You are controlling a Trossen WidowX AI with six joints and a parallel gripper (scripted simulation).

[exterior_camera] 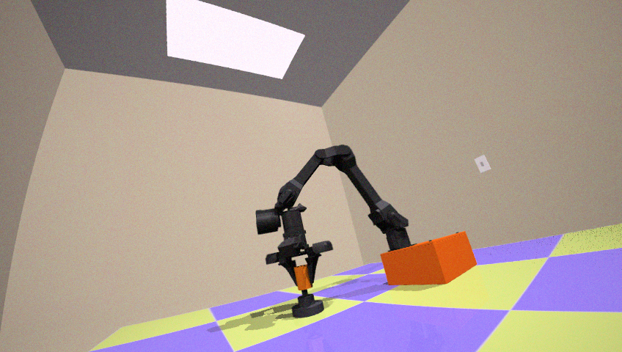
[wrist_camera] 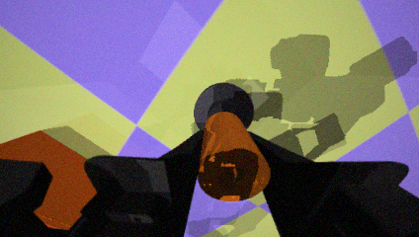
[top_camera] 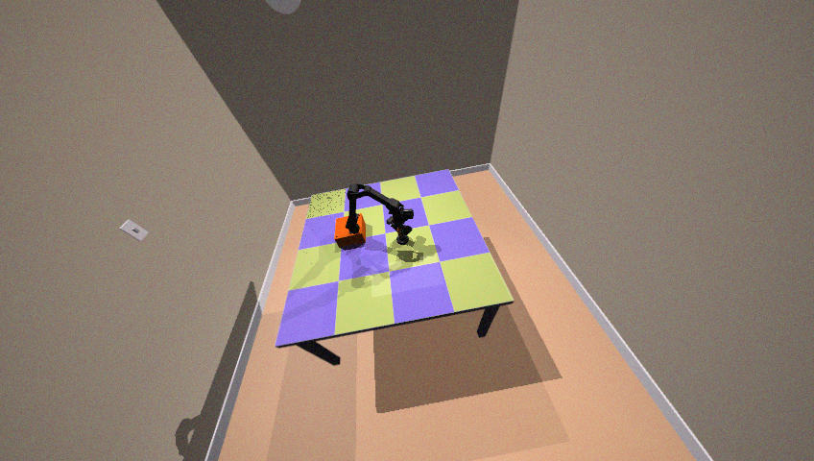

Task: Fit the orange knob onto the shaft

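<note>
The pedestal is 4 cm below my gripper tip. Also, from my gripper tip: orange knob 2 cm above.
</note>
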